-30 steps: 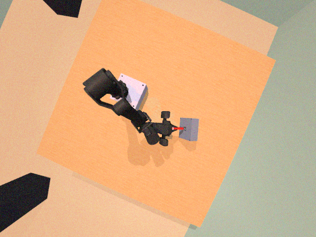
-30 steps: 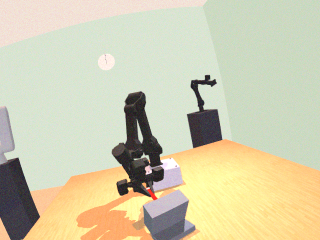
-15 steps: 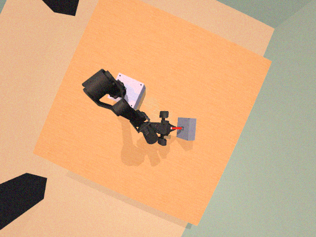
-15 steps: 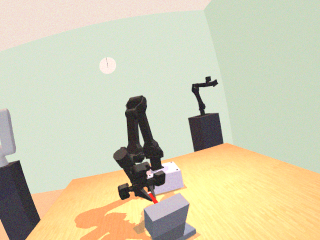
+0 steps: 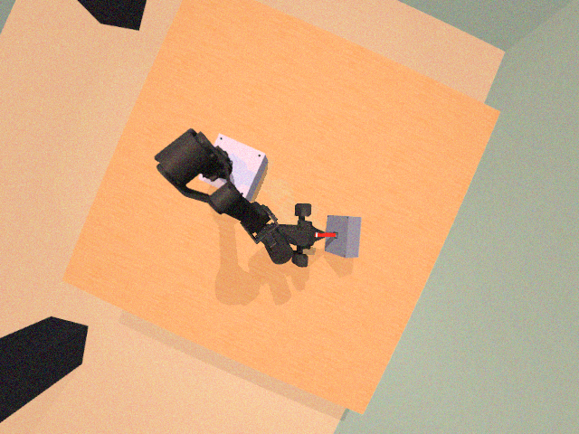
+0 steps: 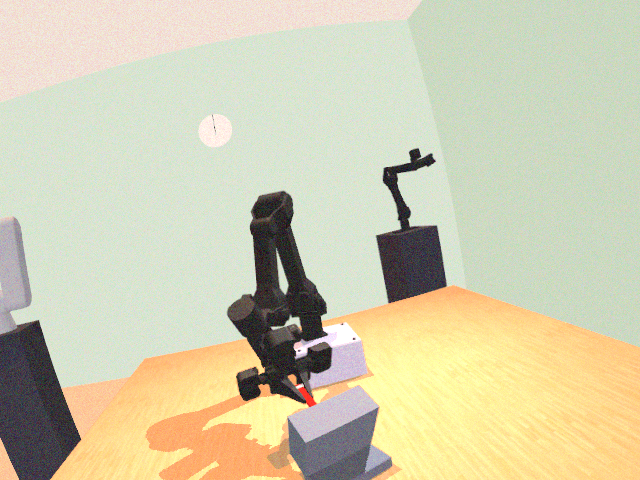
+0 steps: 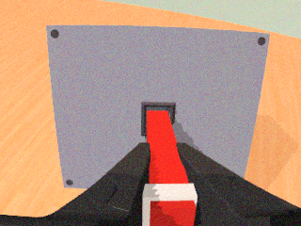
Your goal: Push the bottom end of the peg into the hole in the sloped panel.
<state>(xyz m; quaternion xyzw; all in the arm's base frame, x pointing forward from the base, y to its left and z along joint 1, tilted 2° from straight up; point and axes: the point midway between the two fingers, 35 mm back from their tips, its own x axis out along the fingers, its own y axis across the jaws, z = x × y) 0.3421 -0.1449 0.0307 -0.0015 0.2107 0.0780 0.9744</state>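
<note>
The grey sloped panel is 7 cm ahead of my gripper tip, 4 cm below it and 1 cm to the left of it. The rest, counted from my gripper tip: red square peg (2 cm behind, 1 cm above).
</note>
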